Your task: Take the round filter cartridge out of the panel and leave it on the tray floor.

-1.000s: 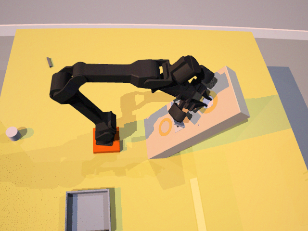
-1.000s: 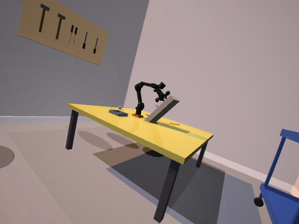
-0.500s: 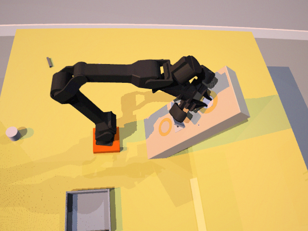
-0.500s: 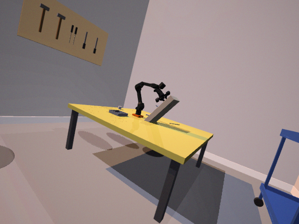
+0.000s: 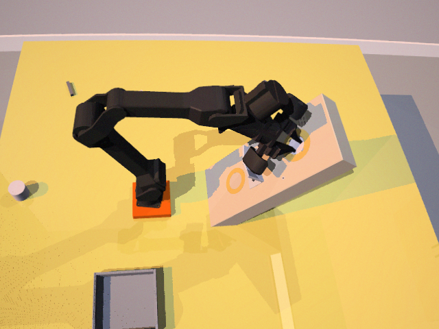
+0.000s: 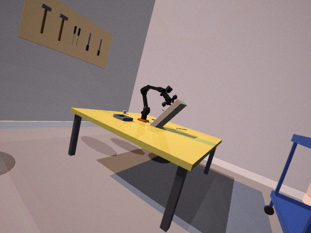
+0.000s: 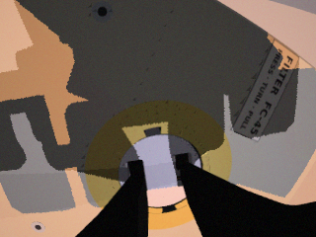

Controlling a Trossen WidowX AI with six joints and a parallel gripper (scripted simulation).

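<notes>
Right now the round filter cartridge is 10 mm ahead of my gripper tip and 10 mm below it. From my gripper tip the other things lie so: grey flap 90 mm behind, 10 mm to the right, 100 mm below; service panel 30 mm behind, 10 mm to the right, 80 mm below; grey tray 370 mm behind, 340 mm to the right, 260 mm below.
</notes>
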